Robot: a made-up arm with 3 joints. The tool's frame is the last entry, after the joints.
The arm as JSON. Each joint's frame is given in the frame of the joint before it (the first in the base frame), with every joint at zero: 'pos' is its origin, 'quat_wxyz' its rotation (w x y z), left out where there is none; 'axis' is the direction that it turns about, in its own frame. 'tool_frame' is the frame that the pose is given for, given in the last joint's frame.
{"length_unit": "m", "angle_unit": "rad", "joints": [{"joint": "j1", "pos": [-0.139, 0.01, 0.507], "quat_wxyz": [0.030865, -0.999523, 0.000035, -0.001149], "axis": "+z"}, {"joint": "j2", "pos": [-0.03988, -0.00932, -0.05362], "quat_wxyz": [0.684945, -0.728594, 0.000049, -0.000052], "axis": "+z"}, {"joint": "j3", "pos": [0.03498, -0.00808, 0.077], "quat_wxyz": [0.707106, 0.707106, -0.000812, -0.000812], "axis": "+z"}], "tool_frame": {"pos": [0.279, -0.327, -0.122], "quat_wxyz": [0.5, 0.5, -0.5, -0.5]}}
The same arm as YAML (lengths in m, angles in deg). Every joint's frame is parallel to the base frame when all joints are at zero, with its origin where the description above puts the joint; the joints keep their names.
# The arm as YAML. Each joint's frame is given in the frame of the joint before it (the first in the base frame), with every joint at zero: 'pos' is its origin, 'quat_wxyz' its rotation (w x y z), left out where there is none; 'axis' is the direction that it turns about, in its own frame. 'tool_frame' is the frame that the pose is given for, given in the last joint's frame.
length_unit: m
angle_unit: deg
joints:
  - joint: j1
    pos: [-0.139, 0.01, 0.507]
    axis: [0.0023, 0.0617, -0.998092]
  - joint: j2
    pos: [-0.04, 0.006, 0.054]
    axis: "-y"
  - joint: j3
    pos: [0.035, -0.077, -0.008]
    axis: "-z"
tool_frame:
  pos: [0.279, 0.327, 0.122]
  quat_wxyz: [0.5, -0.499999, -0.5, 0.500001]

